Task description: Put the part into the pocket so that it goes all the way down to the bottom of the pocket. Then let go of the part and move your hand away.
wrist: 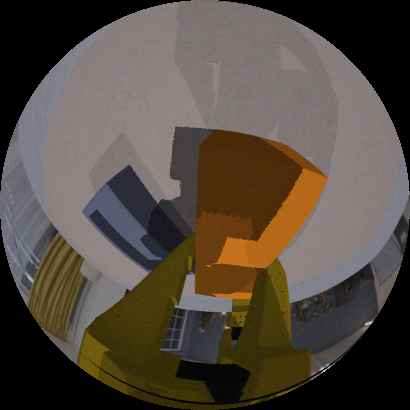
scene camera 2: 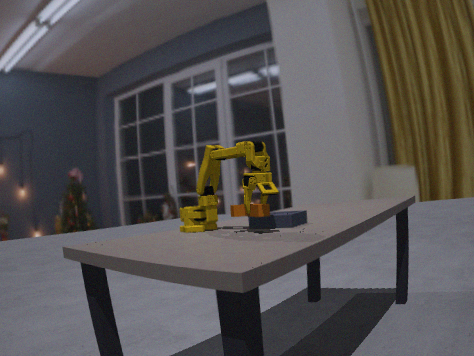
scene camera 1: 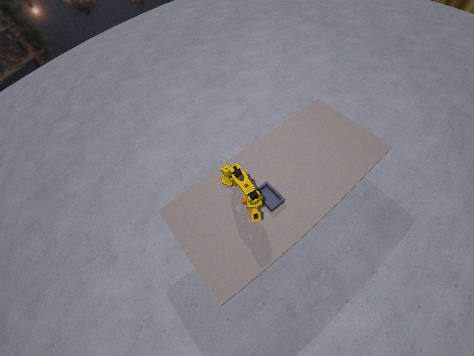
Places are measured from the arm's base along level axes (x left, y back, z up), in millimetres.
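Where they show: hand at its tool point: (wrist: 201, 241) (scene camera 2: 260, 210); arm's base at its link origin: (scene camera 2: 204, 230) (scene camera 1: 233, 180).
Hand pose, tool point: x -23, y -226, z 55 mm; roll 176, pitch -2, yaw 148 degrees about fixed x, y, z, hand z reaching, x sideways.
Things, the pixels of their top centre, and the offset from my tool point. Level surfaces: height alone.
- orange part at its top centre: (wrist: 255, 279) (scene camera 2: 248, 204) (scene camera 1: 249, 206) dx -24, dy +17, dz +18 mm
- blue-grey pocket block at its top centre: (wrist: 131, 246) (scene camera 2: 277, 213) (scene camera 1: 269, 194) dx +103, dy +16, dz -19 mm
- beige table top at its surface level: dz -55 mm
The orange part (scene camera 1: 244, 200) (scene camera 2: 240, 210) (wrist: 250, 185) is held above the table, beside the pocket. My gripper (scene camera 1: 252, 209) (scene camera 2: 256, 204) (wrist: 231, 250) is shut on it, with a jaw on each side in the wrist view. The blue-grey pocket block (scene camera 1: 278, 205) (scene camera 2: 292, 219) (wrist: 128, 186) rests on the table, to the right of the part in both scene views and to its left in the wrist view. The arm hides part of the block's left edge in scene camera 1, and the left jaw covers its near end in the wrist view.
The beige table top (scene camera 1: 320, 145) (scene camera 2: 200, 255) (wrist: 125, 85) carries the arm's yellow base (scene camera 1: 228, 175) (scene camera 2: 199, 218) near its long edge. The arm's shadow falls across the table, and a shadow covers part of the pocket block in the wrist view.
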